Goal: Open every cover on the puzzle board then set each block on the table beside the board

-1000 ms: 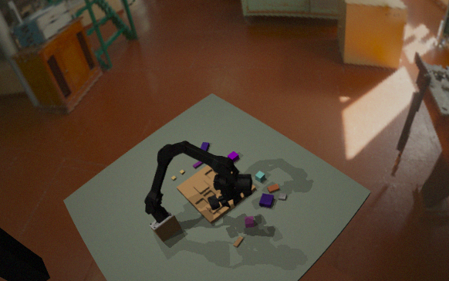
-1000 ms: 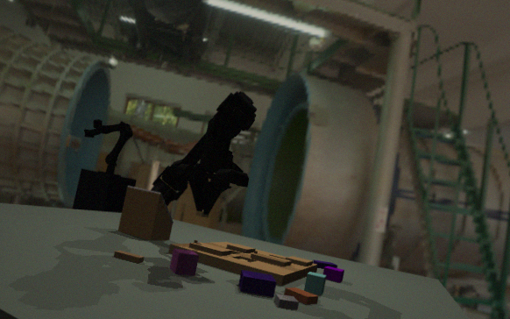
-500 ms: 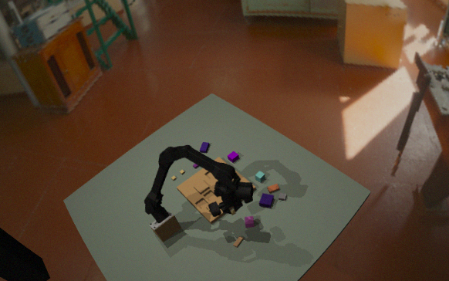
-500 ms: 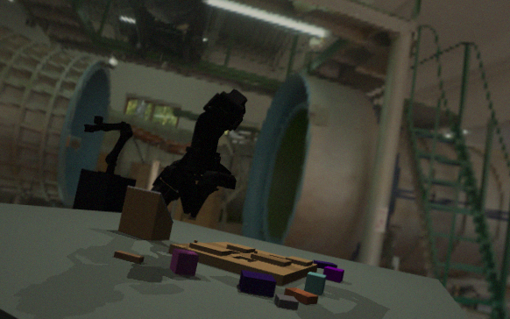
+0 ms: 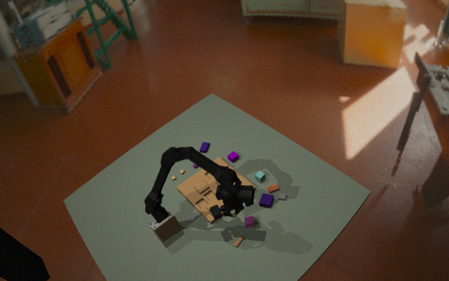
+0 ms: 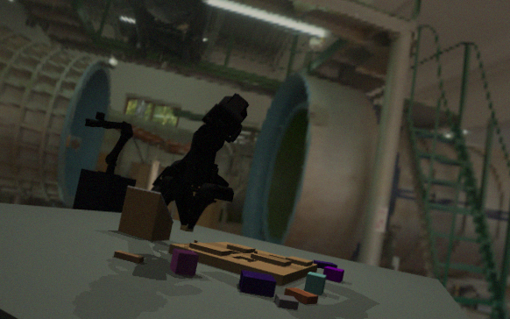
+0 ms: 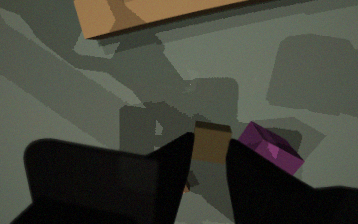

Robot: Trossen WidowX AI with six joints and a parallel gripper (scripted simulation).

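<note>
The magenta block lies 6 cm below my gripper tip, 5 cm to the right of it and 4 cm ahead of it. Also, from my gripper tip: teal block: 27 cm ahead, 9 cm to the left, 6 cm below; grey block: 26 cm ahead, 7 cm to the right, 7 cm below; orange block: 27 cm ahead, 7 cm below.
</note>
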